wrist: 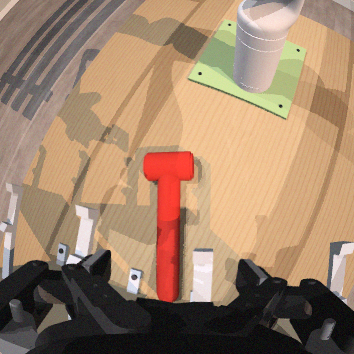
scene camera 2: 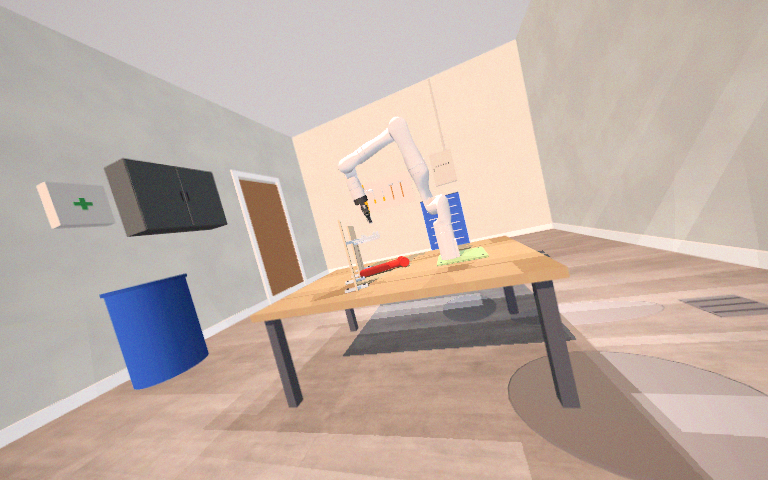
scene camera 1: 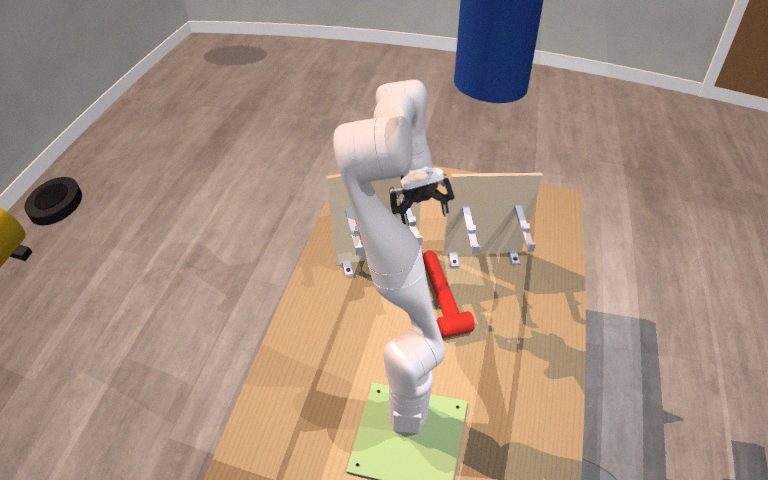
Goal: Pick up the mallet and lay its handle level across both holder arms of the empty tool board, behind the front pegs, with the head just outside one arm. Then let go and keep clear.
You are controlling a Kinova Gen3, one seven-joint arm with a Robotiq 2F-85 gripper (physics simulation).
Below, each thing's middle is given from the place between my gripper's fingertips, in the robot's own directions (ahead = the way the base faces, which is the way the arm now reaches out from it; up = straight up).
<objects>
I see my gripper 27 cm above the red mallet [scene camera 1: 453, 322] and 7 cm to the left of it.
</objects>
